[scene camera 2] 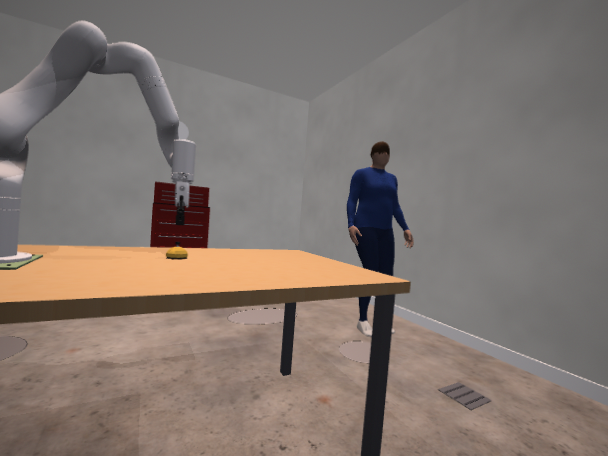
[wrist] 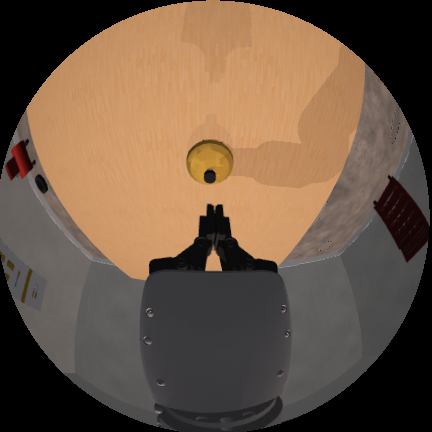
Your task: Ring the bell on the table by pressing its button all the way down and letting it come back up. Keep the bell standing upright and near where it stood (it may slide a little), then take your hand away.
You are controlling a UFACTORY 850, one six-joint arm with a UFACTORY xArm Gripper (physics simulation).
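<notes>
A yellow dome-shaped bell [scene camera 2: 176,253] [wrist: 209,159] stands upright on the wooden table [scene camera 2: 240,272] [wrist: 125,100]. Its small black button [wrist: 210,176] [scene camera 2: 177,244] sticks up from the top of the dome. My gripper [scene camera 2: 180,223] [wrist: 213,213] is shut, with nothing between its fingers. It points down and hangs above the bell, with a visible gap between the fingertips and the button in the scene view.
A red tool cabinet [scene camera 2: 165,225] [wrist: 403,218] stands behind the table. A person in blue [scene camera 2: 376,197] stands beyond the table's right end. The robot's base stands on a green plate [scene camera 2: 25,263] at the left of the table.
</notes>
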